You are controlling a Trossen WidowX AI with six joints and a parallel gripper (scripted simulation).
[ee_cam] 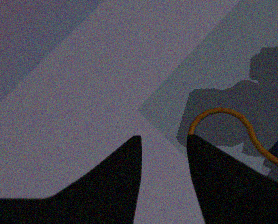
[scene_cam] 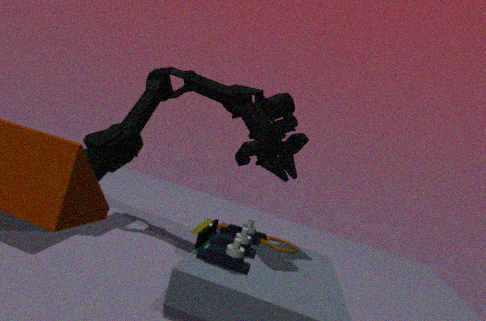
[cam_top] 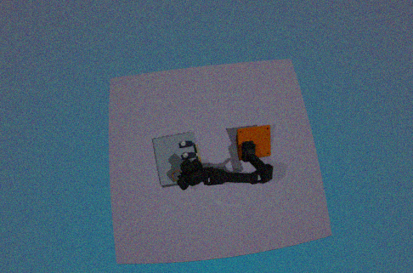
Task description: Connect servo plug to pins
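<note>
My gripper tip is now 16 cm to the left of the servo, 13 cm above it and 5 cm past it. Round my gripper tip: grey printed holder (16 cm below, 14 cm to the right, 5 cm ahead).
</note>
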